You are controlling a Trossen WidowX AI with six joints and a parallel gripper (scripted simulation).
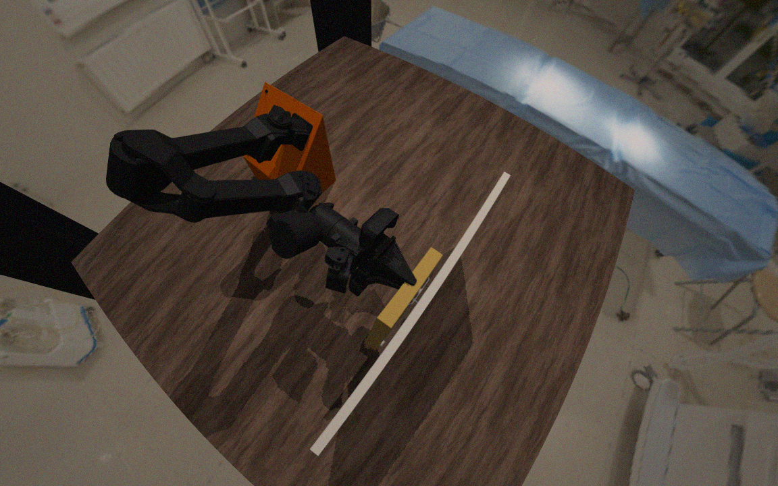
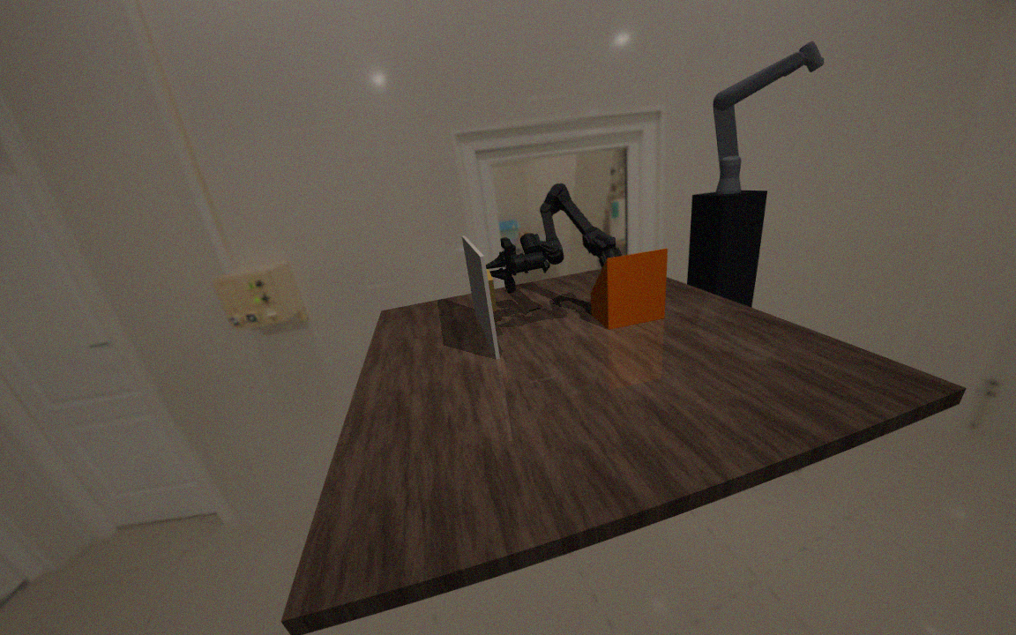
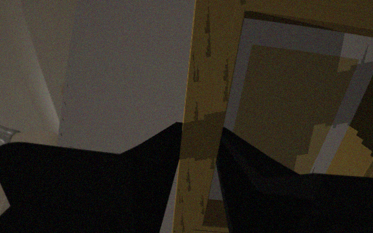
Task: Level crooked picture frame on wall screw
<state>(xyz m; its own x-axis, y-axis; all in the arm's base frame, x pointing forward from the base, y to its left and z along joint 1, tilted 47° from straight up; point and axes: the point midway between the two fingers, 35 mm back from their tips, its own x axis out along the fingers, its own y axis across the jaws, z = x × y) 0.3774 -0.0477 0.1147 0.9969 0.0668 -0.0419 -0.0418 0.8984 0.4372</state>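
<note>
Now: gripper tip 1 cm short of the yellow picture frame, 1 cm to the left of it and 5 cm above it. From my gripper tip the other things lie so: white wall panel: 2 cm ahead, 2 cm to the right, 7 cm below.
</note>
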